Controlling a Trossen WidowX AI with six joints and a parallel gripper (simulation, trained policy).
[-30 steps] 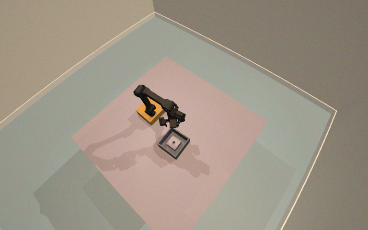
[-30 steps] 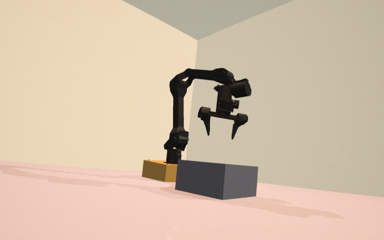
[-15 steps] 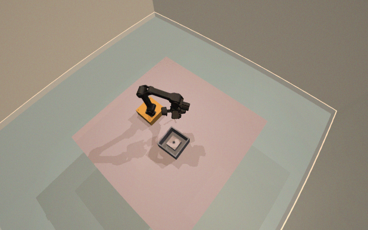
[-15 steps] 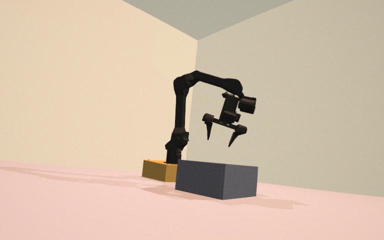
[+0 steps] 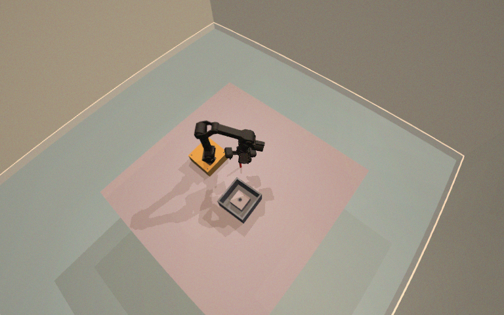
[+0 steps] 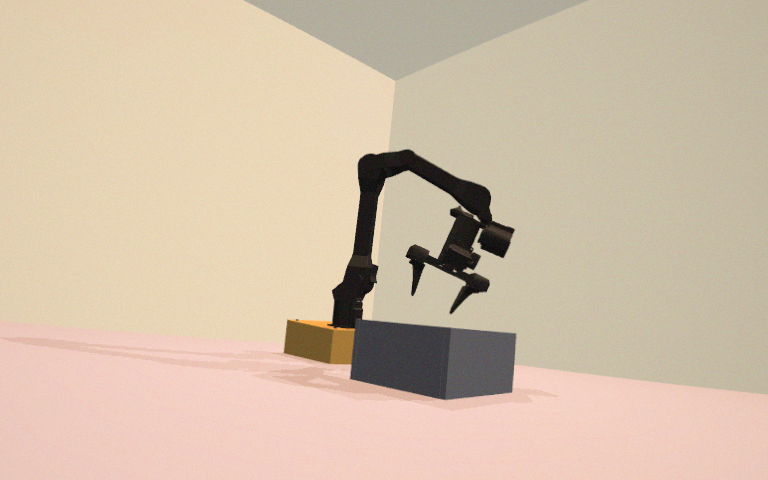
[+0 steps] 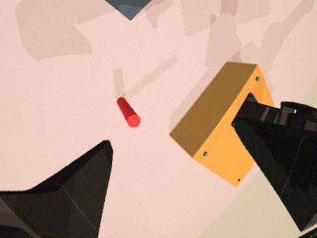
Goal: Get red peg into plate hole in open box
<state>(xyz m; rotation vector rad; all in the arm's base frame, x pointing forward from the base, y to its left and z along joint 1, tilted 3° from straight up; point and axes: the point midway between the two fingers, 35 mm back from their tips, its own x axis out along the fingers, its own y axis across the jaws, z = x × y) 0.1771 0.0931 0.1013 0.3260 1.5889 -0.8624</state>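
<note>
Now: gripper tip 100 mm above the red peg and 20 mm to the right of it. Also, from my gripper tip: grey box 180 mm to the right, 150 mm ahead, 120 mm below; then pale plate 180 mm to the right, 150 mm ahead, 100 mm below.
</note>
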